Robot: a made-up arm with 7 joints. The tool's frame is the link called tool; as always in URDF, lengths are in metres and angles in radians. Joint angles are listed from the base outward.
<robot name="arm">
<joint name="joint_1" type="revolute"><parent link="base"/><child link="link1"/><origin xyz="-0.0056 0.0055 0.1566"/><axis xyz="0 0 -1"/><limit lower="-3.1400" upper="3.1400"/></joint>
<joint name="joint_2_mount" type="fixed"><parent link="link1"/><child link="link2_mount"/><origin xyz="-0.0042 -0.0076 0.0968"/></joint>
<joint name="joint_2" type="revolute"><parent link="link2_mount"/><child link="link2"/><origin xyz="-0.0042 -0.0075 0.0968"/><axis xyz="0 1 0"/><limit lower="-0.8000" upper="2.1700"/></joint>
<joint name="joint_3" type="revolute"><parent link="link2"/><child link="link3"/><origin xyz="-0.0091 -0.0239 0.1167"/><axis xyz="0 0 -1"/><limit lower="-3.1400" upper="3.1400"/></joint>
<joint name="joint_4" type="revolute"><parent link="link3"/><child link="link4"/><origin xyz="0.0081 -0.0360 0.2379"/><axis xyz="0 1 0"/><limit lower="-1.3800" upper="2.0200"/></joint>
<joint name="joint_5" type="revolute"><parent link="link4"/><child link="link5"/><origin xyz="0.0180 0.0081 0.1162"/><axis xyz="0 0 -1"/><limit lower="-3.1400" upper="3.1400"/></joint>
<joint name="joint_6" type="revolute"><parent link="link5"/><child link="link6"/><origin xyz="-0.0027 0.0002 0.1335"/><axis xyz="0 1 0"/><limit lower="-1.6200" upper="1.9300"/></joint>
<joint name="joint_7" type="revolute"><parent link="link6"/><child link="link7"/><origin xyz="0.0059 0.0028 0.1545"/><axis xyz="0 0 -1"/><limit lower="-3.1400" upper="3.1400"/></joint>
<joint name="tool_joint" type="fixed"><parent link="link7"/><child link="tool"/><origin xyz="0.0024 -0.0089 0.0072" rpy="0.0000 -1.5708 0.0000"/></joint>
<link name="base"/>
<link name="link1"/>
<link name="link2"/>
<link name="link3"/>
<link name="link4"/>
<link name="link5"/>
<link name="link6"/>
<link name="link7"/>
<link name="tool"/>
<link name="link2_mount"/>
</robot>
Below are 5 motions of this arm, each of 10 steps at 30 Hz.
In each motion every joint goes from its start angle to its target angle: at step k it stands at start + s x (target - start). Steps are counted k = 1, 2, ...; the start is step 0. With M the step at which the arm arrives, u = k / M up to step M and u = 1 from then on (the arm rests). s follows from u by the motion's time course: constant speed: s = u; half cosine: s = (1 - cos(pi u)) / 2; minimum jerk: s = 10 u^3 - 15 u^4 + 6 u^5.
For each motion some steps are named. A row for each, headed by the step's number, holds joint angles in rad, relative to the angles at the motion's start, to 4 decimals.
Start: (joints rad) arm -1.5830 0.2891 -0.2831 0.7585 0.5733 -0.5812 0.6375
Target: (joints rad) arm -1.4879 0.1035 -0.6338 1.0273 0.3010 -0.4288 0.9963
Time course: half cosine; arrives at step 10
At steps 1, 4, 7, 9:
1: 0.0023 -0.0045 -0.0086 0.0066 -0.0067 0.0037 0.0088
4: 0.0329 -0.0641 -0.1212 0.0929 -0.0941 0.0527 0.1240
7: 0.0755 -0.1473 -0.2784 0.2134 -0.2162 0.1210 0.2848
9: 0.0928 -0.1811 -0.3421 0.2622 -0.2656 0.1487 0.3500

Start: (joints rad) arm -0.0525 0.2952 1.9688 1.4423 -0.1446 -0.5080 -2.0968
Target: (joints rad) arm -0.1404 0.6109 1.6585 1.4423 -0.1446 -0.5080 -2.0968
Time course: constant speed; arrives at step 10
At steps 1, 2, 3, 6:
1: -0.0088 0.0316 -0.0310 0.0000 0.0000 0.0000 0.0000
2: -0.0176 0.0631 -0.0621 0.0000 0.0000 0.0000 0.0000
3: -0.0264 0.0947 -0.0931 0.0000 0.0000 0.0000 0.0000
6: -0.0527 0.1894 -0.1862 0.0000 0.0000 0.0000 0.0000

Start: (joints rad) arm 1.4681 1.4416 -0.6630 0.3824 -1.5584 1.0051 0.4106
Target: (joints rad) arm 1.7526 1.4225 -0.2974 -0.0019 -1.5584 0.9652 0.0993
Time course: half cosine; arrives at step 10
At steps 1, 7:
1: 0.0070 -0.0005 0.0089 -0.0094 0.0000 -0.0010 -0.0076
7: 0.2259 -0.0152 0.2902 -0.3051 0.0000 -0.0317 -0.2471

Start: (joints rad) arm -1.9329 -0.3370 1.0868 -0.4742 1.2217 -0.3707 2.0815
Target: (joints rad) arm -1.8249 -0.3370 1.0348 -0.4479 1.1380 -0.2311 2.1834
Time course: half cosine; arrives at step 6
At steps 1, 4, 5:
1: 0.0072 0.0000 -0.0035 0.0018 -0.0056 0.0094 0.0068
4: 0.0810 0.0000 -0.0390 0.0197 -0.0628 0.1047 0.0764
5: 0.1008 0.0000 -0.0485 0.0245 -0.0781 0.1302 0.0951

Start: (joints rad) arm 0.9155 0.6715 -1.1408 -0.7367 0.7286 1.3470 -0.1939
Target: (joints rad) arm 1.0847 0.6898 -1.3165 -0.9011 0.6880 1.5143 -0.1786
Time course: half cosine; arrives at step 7
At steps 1, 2, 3, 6, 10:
1: 0.0084 0.0009 -0.0087 -0.0081 -0.0020 0.0083 0.0008
2: 0.0319 0.0034 -0.0331 -0.0309 -0.0076 0.0315 0.0029
3: 0.0658 0.0071 -0.0683 -0.0639 -0.0158 0.0650 0.0059
6: 0.1608 0.0174 -0.1670 -0.1563 -0.0386 0.1590 0.0145
10: 0.1692 0.0183 -0.1757 -0.1644 -0.0406 0.1673 0.0153

